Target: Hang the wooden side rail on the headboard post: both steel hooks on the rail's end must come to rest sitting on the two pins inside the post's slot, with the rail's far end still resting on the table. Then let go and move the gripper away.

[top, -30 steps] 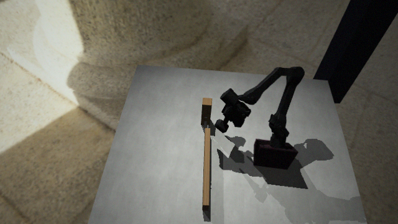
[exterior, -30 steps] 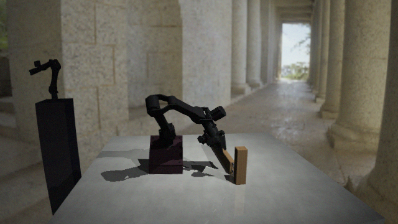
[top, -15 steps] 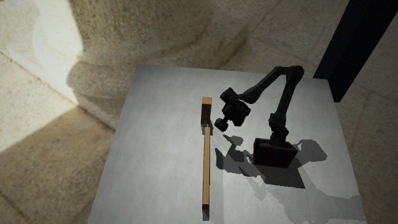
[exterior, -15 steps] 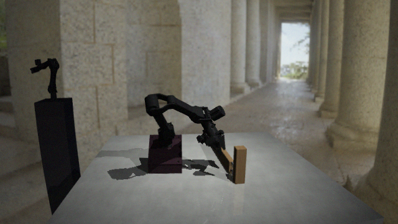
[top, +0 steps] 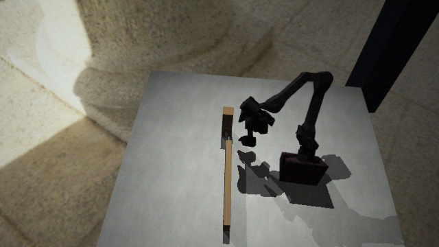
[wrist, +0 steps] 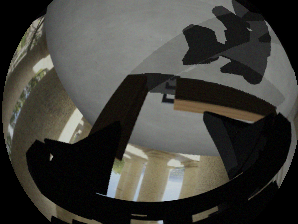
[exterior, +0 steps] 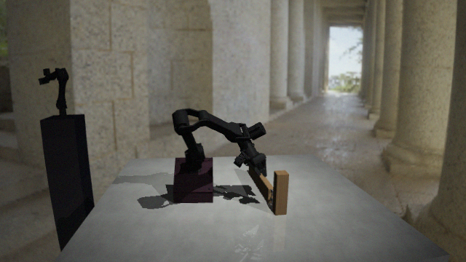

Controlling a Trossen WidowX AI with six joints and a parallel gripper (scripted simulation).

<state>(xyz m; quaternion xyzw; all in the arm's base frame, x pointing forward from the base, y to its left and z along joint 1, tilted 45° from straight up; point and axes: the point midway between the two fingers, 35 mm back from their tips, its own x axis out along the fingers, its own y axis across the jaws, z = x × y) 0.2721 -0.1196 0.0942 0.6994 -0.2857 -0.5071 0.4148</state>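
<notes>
Now: the wooden headboard post 50 mm ahead of my gripper tip, 90 mm to the right of it and 60 mm below it.
</notes>
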